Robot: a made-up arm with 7 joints. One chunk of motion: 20 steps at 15 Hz.
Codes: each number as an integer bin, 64 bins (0 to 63) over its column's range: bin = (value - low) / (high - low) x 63, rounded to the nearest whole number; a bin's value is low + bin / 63 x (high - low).
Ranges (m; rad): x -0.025..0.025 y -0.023..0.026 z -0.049..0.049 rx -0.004..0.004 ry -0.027..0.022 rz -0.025..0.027
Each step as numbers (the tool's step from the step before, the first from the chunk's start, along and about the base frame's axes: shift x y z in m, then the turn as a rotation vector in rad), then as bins.
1 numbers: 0.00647 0.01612 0.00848 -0.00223 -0.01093 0.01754
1 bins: 40 50 37 14 21 52
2 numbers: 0.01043 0.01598 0.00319 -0.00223 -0.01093 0.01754
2 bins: 45 50 34 14 21 52
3 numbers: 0.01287 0.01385 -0.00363 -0.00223 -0.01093 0.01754
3 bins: 48 47 29 14 21 52
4 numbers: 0.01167 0.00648 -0.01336 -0.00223 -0.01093 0.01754
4 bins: 46 38 23 14 21 52
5 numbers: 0.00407 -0.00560 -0.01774 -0.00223 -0.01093 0.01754
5 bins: 37 22 20 14 21 52
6 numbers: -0.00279 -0.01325 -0.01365 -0.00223 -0.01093 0.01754
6 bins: 28 13 23 14 21 52
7 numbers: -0.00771 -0.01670 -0.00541 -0.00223 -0.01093 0.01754
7 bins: 22 8 28 14 21 52
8 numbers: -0.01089 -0.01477 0.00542 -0.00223 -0.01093 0.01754
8 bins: 18 11 35 14 21 52
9 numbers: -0.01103 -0.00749 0.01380 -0.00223 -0.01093 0.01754
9 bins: 18 20 40 14 21 52
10 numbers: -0.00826 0.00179 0.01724 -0.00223 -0.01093 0.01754
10 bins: 21 32 43 14 21 52
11 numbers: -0.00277 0.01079 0.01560 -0.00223 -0.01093 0.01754
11 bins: 28 43 42 14 21 52
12 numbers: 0.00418 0.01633 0.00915 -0.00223 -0.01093 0.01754
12 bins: 37 51 37 14 21 52
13 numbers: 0.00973 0.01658 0.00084 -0.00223 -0.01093 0.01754
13 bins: 44 51 32 14 21 52
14 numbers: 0.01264 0.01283 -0.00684 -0.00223 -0.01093 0.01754
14 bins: 47 46 27 14 21 52
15 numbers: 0.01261 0.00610 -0.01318 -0.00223 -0.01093 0.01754
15 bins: 47 37 23 14 21 52
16 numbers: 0.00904 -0.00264 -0.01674 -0.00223 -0.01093 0.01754
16 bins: 43 26 21 14 21 52
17 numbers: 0.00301 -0.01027 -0.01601 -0.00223 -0.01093 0.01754
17 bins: 35 16 21 14 21 52
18 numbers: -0.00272 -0.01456 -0.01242 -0.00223 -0.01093 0.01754
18 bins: 28 11 24 14 21 52
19 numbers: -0.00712 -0.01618 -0.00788 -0.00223 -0.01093 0.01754
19 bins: 23 9 26 14 21 52
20 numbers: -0.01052 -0.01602 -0.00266 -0.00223 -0.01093 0.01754
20 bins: 18 9 30 14 21 52
